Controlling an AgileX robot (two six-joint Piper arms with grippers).
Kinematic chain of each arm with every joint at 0, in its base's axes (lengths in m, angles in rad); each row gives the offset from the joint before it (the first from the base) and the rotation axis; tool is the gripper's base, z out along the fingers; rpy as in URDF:
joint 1: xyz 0 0 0.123 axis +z
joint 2: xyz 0 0 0 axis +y
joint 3: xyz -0.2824 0 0.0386 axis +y
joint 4: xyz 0.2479 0 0.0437 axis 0.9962 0 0.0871
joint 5: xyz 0 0 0 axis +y
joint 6: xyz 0.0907 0 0.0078 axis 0.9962 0 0.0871
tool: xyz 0 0 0 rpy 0 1.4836 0
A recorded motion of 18 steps. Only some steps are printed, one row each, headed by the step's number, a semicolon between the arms.
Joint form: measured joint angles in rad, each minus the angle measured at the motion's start. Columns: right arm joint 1, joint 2, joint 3, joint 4, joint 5, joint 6; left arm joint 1, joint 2, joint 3, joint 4, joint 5, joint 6.
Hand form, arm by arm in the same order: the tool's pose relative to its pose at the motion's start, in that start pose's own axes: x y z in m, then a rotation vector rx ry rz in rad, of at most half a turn. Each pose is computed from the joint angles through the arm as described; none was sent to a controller.
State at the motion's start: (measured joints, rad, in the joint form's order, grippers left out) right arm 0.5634 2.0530 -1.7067 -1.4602 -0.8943 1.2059; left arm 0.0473 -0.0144 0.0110 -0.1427 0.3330 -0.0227
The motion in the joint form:
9: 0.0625 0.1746 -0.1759 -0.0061 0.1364 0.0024; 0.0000 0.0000 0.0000 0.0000 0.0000 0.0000
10: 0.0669 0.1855 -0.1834 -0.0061 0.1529 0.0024; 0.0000 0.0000 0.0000 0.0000 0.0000 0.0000
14: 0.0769 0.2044 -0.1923 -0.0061 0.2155 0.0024; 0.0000 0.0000 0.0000 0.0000 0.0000 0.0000
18: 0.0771 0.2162 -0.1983 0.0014 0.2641 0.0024; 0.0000 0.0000 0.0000 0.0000 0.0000 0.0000
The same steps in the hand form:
9: 0.0333 -0.0142 0.0472 0.0642 0.0456 -0.0087; 0.0000 0.0000 0.0000 0.0000 0.0000 0.0000
10: 0.0369 -0.0150 0.0502 0.0748 0.0533 -0.0070; 0.0000 0.0000 0.0000 0.0000 0.0000 0.0000
14: 0.0453 -0.0180 0.0556 0.1220 0.0814 -0.0020; 0.0000 0.0000 0.0000 0.0000 0.0000 0.0000
18: 0.0508 -0.0231 0.0566 0.1682 0.0983 0.0066; 0.0000 0.0000 0.0000 0.0000 0.0000 0.0000

